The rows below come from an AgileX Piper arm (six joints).
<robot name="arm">
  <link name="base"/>
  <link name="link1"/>
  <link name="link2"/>
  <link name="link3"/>
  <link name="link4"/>
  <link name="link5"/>
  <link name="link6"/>
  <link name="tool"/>
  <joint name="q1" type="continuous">
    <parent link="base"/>
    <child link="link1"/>
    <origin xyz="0 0 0.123" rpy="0 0 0"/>
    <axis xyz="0 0 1"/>
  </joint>
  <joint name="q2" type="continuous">
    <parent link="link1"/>
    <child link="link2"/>
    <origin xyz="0 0 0" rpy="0 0 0"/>
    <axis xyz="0 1 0"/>
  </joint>
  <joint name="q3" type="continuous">
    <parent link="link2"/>
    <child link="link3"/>
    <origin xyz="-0.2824 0 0.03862" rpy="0 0 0"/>
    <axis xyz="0 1 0"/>
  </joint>
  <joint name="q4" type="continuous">
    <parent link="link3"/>
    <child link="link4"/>
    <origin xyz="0.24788 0 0.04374" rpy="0 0 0"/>
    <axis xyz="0.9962 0 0.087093"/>
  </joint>
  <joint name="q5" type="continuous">
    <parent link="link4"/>
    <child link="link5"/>
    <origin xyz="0 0 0" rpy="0 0 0"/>
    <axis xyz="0 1 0"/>
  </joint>
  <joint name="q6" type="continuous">
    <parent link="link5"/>
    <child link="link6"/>
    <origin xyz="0.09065 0 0.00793" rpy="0 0 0"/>
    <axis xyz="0.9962 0 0.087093"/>
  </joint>
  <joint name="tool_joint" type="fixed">
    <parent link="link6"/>
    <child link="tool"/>
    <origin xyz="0 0 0" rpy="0 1.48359 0"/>
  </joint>
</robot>
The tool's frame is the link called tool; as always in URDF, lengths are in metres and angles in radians. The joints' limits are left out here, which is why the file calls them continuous.
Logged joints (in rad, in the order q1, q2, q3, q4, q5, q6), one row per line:
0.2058, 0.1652, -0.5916, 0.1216, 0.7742, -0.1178
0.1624, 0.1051, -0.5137, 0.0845, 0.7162, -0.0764
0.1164, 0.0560, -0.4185, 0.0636, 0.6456, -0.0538
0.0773, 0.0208, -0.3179, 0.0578, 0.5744, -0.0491
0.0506, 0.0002, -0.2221, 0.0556, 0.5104, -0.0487
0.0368, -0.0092, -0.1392, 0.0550, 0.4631, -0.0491
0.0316, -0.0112, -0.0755, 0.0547, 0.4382, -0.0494
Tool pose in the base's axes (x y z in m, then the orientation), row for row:
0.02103, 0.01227, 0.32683, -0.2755, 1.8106, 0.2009
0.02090, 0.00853, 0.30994, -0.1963, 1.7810, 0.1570
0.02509, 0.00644, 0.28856, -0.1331, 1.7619, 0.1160
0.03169, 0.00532, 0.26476, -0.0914, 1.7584, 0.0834
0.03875, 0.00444, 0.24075, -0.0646, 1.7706, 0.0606
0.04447, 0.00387, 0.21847, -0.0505, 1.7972, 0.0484
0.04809, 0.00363, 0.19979, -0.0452, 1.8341, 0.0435
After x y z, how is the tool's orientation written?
As a rotation vector, in radians.
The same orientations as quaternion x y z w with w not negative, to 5 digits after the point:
-0.11908, 0.78258, 0.08683, 0.60485
-0.08544, 0.77522, 0.06834, 0.62214
-0.05819, 0.77029, 0.05071, 0.63301
-0.04001, 0.76971, 0.03651, 0.63609
-0.02823, 0.77384, 0.02649, 0.63220
-0.02198, 0.78229, 0.02107, 0.62217
-0.01956, 0.79367, 0.01882, 0.60774

